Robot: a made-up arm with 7 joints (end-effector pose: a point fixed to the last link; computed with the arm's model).
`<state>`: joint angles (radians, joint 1 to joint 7).
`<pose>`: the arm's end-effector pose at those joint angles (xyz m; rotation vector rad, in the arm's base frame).
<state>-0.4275 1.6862 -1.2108 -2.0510 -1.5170 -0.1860 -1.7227</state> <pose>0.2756 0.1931 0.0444 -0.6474 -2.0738 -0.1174</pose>
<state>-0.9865 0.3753 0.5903 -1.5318 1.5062 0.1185 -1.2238</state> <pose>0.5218 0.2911 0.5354 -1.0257 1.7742 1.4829</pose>
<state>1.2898 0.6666 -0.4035 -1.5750 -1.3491 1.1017 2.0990</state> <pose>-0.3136 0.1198 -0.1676 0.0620 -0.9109 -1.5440</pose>
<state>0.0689 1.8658 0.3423 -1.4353 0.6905 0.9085 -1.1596</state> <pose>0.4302 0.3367 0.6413 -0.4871 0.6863 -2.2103</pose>
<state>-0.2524 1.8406 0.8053 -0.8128 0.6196 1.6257 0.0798</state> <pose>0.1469 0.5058 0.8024 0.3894 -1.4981 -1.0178</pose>
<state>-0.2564 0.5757 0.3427 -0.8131 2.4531 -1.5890 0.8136</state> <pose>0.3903 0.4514 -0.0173 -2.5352 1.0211 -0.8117</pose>
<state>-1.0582 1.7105 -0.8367 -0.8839 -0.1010 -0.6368 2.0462</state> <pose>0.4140 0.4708 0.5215 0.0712 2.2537 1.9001</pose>
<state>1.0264 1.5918 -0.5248 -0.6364 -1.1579 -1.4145 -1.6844</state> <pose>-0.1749 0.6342 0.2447 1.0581 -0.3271 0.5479</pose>
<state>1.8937 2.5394 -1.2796 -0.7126 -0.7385 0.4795 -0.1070</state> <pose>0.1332 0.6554 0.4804 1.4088 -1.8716 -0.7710</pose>
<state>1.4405 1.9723 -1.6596 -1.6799 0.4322 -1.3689 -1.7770</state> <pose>-0.3952 0.3160 0.4317 1.6987 0.4717 1.6295</pose>
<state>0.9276 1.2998 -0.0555 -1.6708 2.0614 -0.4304 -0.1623</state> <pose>0.1289 0.4465 0.0106 0.1954 -2.0433 -1.2345</pose>
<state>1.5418 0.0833 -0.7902 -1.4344 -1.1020 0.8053 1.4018</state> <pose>-0.3444 -0.3002 -0.0688 -0.8677 -0.9240 -0.8138</pose>
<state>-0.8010 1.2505 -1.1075 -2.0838 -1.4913 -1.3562 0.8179</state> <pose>0.4281 -0.0266 0.1613 1.0969 -0.8967 0.9763</pose>
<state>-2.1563 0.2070 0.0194 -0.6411 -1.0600 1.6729 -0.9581</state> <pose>0.4195 -0.2709 0.8801 0.1394 -0.0375 -2.1350</pose>
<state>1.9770 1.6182 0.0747 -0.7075 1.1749 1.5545 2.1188</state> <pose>-0.2482 0.6736 0.3660 1.6781 0.6276 -0.3206</pose>
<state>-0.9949 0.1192 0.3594 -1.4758 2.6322 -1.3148 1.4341</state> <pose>0.6065 0.0908 0.4556 -0.6735 0.4037 -2.6138</pose>
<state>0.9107 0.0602 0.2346 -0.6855 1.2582 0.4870 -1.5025</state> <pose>-0.3952 0.1601 -0.2366 -1.2770 -1.2918 -0.7909</pose>
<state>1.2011 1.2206 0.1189 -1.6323 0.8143 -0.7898 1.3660</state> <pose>0.0319 0.4289 0.0242 -0.0182 -2.7242 -0.8657</pose>
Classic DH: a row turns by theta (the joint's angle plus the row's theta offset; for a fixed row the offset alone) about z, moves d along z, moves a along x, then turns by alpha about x. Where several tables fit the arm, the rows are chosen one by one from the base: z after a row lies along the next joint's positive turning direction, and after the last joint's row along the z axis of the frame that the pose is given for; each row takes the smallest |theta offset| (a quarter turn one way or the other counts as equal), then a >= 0, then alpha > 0; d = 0 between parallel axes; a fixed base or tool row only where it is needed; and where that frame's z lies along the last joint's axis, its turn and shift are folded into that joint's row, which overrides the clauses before.
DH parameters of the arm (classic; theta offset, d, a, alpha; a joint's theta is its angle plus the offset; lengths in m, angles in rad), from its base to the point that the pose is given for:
base (fixed): 0 0.3562 -0.0012 -1.2217
joint 1: 1.5708 -0.0021 0.0126 1.5708
joint 2: 1.2217 -0.0023 0.0279 -1.5708
joint 3: -1.5708 -0.2969 0.0561 -1.5708
joint 4: 0 0.0057 -0.0768 1.5708
joint 5: 0 -0.399 0.027 -1.5708
joint 6: 0 -0.0117 0.0235 1.5708
joint 7: 0 -0.0014 -0.0193 -1.5708
tool (fixed): -1.5708 0.005 0 0

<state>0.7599 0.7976 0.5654 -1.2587 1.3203 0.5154 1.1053</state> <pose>0.0370 0.5842 0.0832 0.7937 -2.1123 0.1814</pose>
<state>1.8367 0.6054 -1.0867 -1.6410 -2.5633 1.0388 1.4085</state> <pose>-0.5319 -0.2299 0.1721 -1.4023 -0.8874 -2.3422</pose>
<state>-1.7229 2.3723 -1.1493 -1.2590 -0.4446 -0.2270 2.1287</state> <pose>0.1270 0.4853 0.6904 -1.0713 1.7601 2.2213</pose>
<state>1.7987 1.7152 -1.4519 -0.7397 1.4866 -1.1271 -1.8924</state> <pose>-0.3553 0.5283 0.5533 2.3643 -1.0360 0.9709</pose>
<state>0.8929 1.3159 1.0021 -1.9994 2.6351 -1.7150 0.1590</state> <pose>0.3029 0.4089 0.4655 -1.9235 1.5941 0.1591</pose>
